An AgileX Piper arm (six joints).
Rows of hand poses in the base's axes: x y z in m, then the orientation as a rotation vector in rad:
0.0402, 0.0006, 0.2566, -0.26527, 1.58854, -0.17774
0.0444, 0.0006, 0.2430, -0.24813, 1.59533, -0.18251
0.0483, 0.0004, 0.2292, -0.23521, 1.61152, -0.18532
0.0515, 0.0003, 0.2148, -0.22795, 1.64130, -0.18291
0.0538, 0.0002, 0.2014, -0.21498, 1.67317, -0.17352
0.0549, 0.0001, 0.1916, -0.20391, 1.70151, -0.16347
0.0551, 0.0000, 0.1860, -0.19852, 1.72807, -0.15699
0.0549, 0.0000, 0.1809, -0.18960, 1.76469, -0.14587
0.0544, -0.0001, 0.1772, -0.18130, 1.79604, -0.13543
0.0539, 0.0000, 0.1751, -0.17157, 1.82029, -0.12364
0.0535, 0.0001, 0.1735, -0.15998, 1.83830, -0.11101
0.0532, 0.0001, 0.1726, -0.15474, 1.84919, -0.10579
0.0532, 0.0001, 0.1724, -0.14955, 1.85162, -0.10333
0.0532, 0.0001, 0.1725, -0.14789, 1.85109, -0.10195
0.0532, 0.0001, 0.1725, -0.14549, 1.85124, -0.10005
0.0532, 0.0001, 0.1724, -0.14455, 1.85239, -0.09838
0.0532, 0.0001, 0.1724, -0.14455, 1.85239, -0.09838
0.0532, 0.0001, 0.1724, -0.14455, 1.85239, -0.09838
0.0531, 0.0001, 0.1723, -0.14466, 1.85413, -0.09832
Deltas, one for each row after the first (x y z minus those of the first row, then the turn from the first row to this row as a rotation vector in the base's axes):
0.0042, 0.0000, -0.0136, 0.00773, 0.00415, -0.01472
0.0081, -0.0002, -0.0274, 0.01412, 0.01829, -0.02692
0.0113, -0.0003, -0.0418, 0.02035, 0.04692, -0.03426
0.0136, -0.0004, -0.0552, 0.03445, 0.07741, -0.04114
0.0147, -0.0005, -0.0650, 0.04764, 0.10477, -0.04591
0.0149, -0.0006, -0.0706, 0.05496, 0.13083, -0.04908
0.0147, -0.0006, -0.0757, 0.06718, 0.16680, -0.05304
0.0142, -0.0007, -0.0794, 0.07848, 0.19764, -0.05629
0.0137, -0.0006, -0.0815, 0.09143, 0.22148, -0.05861
0.0133, -0.0005, -0.0831, 0.10602, 0.23909, -0.06069
0.0130, -0.0005, -0.0840, 0.11224, 0.24976, -0.06231
0.0130, -0.0005, -0.0842, 0.11685, 0.25185, -0.06436
0.0130, -0.0005, -0.0841, 0.11872, 0.25128, -0.06447
0.0130, -0.0005, -0.0841, 0.12135, 0.25135, -0.06483
0.0130, -0.0005, -0.0842, 0.12293, 0.25253, -0.06457
0.0130, -0.0005, -0.0842, 0.12293, 0.25253, -0.06457
0.0130, -0.0005, -0.0842, 0.12293, 0.25253, -0.06457
0.0129, -0.0005, -0.0843, 0.12286, 0.25427, -0.06471

